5 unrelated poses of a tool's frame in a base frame.
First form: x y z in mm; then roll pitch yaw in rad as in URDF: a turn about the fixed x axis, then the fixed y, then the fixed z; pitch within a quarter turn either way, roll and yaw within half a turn.
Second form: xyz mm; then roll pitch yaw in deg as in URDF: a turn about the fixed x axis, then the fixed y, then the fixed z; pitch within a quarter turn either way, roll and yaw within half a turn. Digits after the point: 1 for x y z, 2 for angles.
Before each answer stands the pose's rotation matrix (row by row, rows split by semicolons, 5 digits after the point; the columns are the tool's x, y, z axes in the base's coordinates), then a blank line. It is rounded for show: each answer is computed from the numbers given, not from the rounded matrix.
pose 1, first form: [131.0, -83.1, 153.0, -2.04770, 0.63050, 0.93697]
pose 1, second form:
0.47837 0.05968 -0.87613; 0.65084 -0.69389 0.30809; -0.58955 -0.71761 -0.37077

[131.0, -83.1, 153.0, -117.32, 36.12, 53.68]
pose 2, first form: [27.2, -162.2, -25.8, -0.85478, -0.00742, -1.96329]
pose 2, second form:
-0.38248 0.60433 0.69892; -0.92393 -0.25624 -0.28406; 0.00742 -0.75441 0.65637

[27.2, -162.2, -25.8, -48.98, -0.43, -112.49]
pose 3, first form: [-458.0, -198.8, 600.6, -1.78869, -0.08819, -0.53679]
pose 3, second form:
0.85601 -0.03665 0.51565; -0.50939 -0.22974 0.82930; 0.08808 -0.97256 -0.21533

[-458.0, -198.8, 600.6, -102.48, -5.05, -30.76]
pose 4, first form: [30.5, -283.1, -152.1, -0.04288, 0.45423, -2.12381]
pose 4, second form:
-0.47199 0.86004 -0.19378; -0.76466 -0.50877 -0.39554; -0.43877 -0.03852 0.89777

[30.5, -283.1, -152.1, -2.46, 26.03, -121.69]
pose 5, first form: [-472.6, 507.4, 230.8, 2.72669, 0.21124, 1.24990]
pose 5, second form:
0.30841 0.89510 0.32200; 0.92786 -0.20845 -0.30923; -0.20967 0.39414 -0.89481

[-472.6, 507.4, 230.8, 156.23, 12.10, 71.61]
